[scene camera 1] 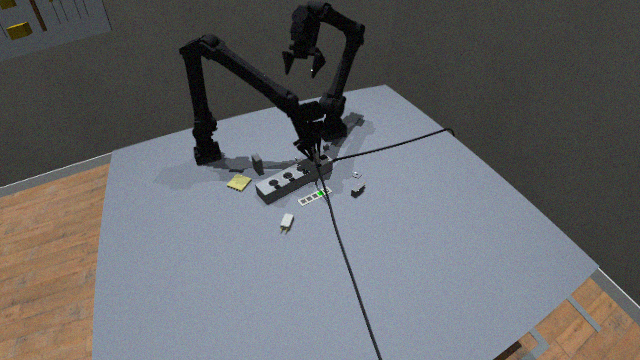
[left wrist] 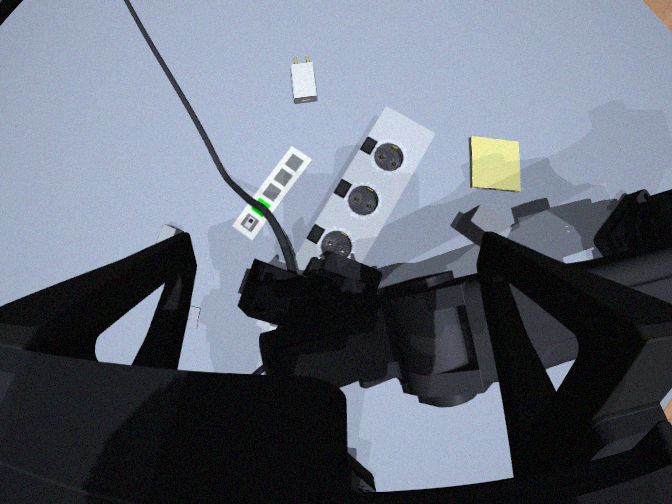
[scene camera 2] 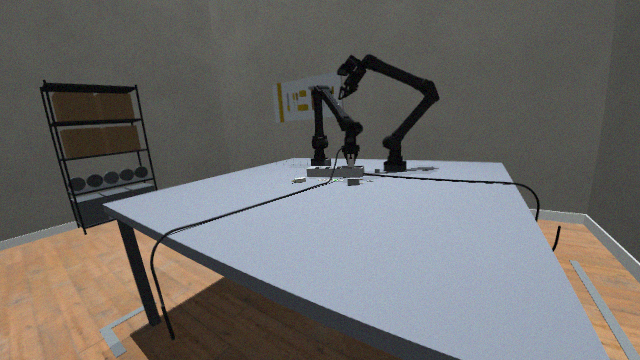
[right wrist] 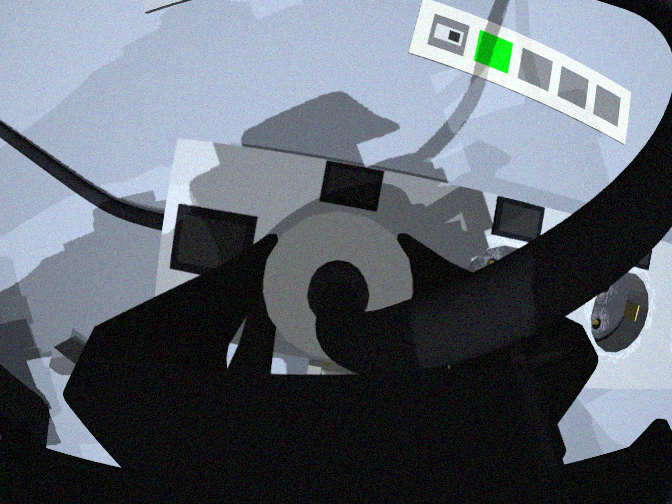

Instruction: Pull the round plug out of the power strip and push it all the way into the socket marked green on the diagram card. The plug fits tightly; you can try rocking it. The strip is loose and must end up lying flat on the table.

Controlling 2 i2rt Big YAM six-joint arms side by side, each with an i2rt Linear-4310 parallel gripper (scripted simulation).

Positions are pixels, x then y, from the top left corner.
Labels:
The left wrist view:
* left gripper: 336, 248
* right gripper: 301, 290
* white adapter: 303, 78
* diagram card: 292, 165

